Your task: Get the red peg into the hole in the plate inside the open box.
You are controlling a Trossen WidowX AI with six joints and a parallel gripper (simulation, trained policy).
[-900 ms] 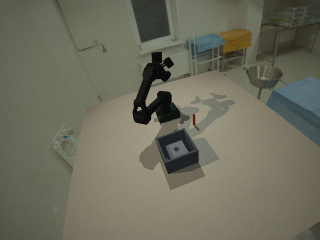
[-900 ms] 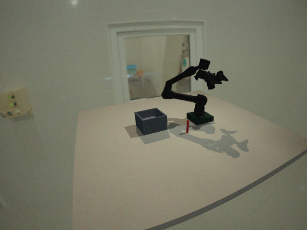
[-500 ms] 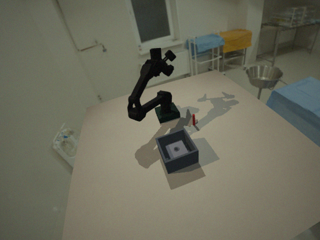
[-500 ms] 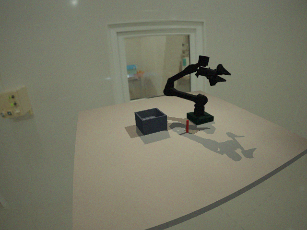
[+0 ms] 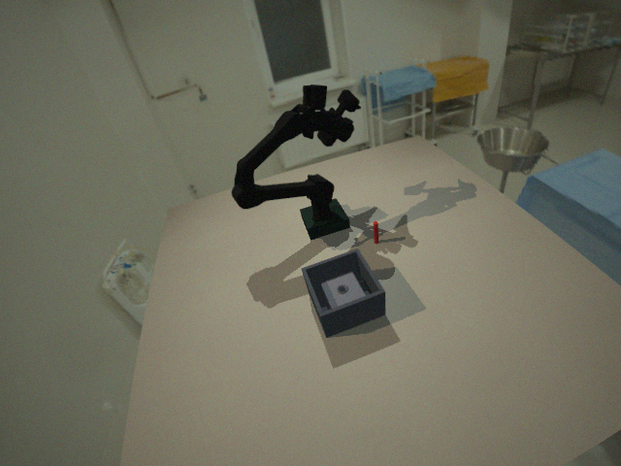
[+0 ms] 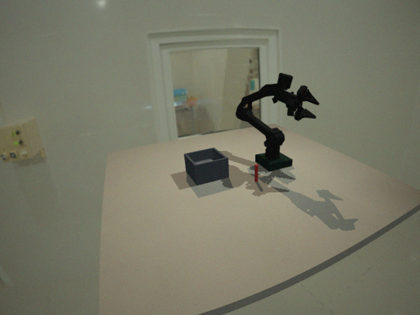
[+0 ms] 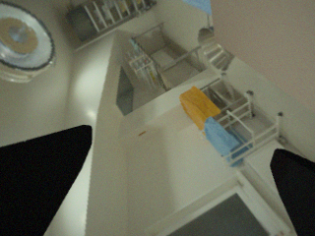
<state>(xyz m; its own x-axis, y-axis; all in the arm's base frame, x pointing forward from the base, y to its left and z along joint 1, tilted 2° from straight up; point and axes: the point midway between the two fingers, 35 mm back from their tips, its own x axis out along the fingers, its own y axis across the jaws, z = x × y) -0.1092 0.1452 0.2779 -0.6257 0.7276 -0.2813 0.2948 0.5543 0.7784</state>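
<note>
My gripper tip is 290 mm short of the red peg, 20 mm to the left of it and 260 mm above it. From my gripper tip the other things lie so: dark blue box 490 mm ahead, 160 mm to the right, 280 mm below.
</note>
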